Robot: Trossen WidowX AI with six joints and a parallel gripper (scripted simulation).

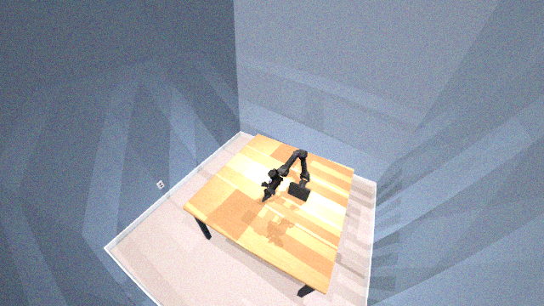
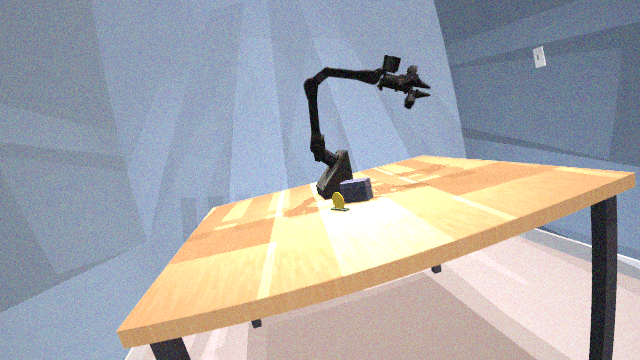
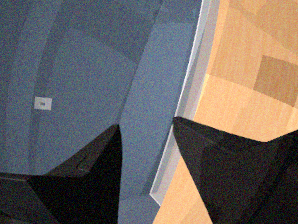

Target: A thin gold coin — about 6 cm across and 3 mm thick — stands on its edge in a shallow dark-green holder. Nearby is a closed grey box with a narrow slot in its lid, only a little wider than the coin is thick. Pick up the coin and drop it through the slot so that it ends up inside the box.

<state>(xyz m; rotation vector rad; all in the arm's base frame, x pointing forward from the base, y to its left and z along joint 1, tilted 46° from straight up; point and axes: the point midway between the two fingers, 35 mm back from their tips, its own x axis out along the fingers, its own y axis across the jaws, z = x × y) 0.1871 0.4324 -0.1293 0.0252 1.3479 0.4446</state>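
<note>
Now: the gold coin 52 cm to the right of my gripper tip, 31 cm below it and 15 cm ahead of it.
</note>
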